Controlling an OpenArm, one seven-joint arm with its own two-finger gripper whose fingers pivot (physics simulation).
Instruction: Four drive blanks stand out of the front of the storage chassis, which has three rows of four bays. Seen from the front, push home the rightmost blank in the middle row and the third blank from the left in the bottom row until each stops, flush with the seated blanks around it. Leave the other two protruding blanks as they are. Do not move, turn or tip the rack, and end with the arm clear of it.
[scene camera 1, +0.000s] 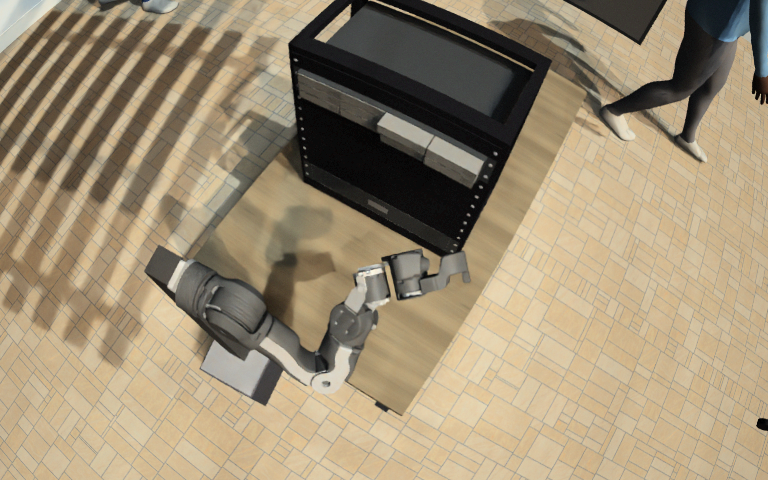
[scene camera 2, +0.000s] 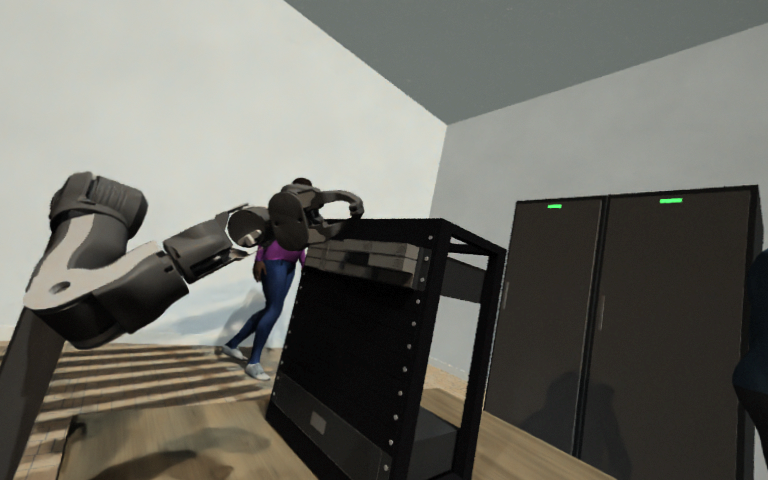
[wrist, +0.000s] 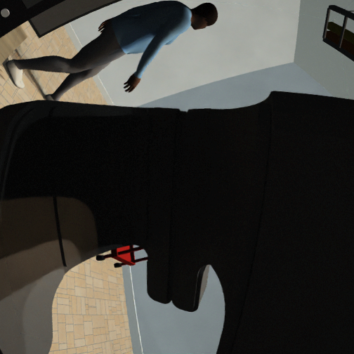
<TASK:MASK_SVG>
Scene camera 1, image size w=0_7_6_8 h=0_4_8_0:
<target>gripper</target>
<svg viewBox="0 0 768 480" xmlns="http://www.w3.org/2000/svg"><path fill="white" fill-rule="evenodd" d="M471 281L465 251L448 253L442 256L439 273L431 275L427 274L430 263L429 259L423 256L422 248L381 258L383 263L358 268L359 272L364 272L389 265L398 301L424 296L429 292L442 290L449 284L451 275L462 273L464 284Z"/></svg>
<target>black rack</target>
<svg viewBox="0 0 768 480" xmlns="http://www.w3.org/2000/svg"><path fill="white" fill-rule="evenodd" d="M334 0L288 43L304 182L441 257L448 253L461 251L503 171L553 60L491 29L423 0L377 1L404 10L466 36L528 66L534 72L447 30L374 1ZM351 4L351 18L326 43L314 39Z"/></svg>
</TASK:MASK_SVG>
